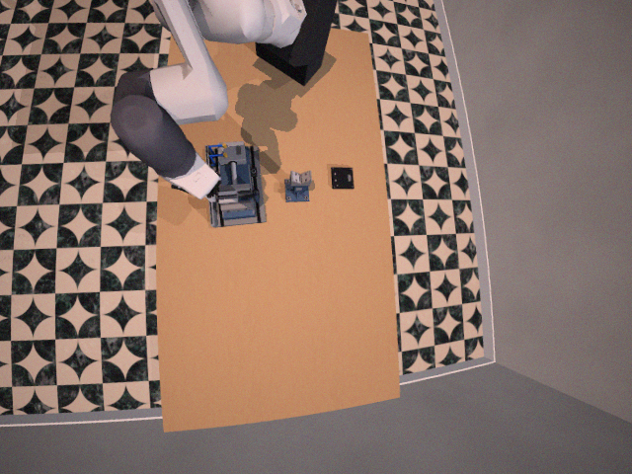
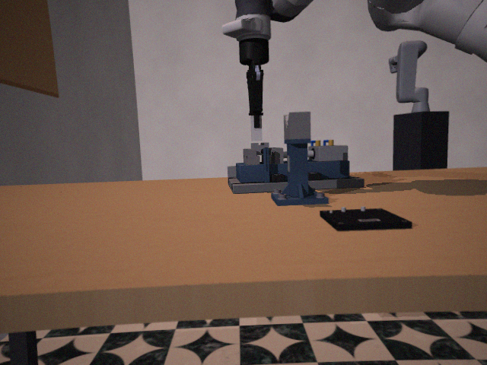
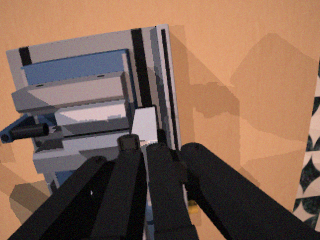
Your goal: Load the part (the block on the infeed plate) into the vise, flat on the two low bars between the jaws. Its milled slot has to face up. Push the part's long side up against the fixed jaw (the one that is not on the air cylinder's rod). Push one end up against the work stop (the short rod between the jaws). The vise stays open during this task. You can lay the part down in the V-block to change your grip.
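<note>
Now: hand 50 mm to the right of the part, 50 mm above it and 10 mm short of it. From my hand the other things lie so: fixed jaw 70 mm below, 60 mm to the left, 50 mm ahead; work stop 110 mm to the left, 60 mm below, 30 mm ahead; air cylinder rod 90 mm to the left, 70 mm below, 60 mm behind.
</note>
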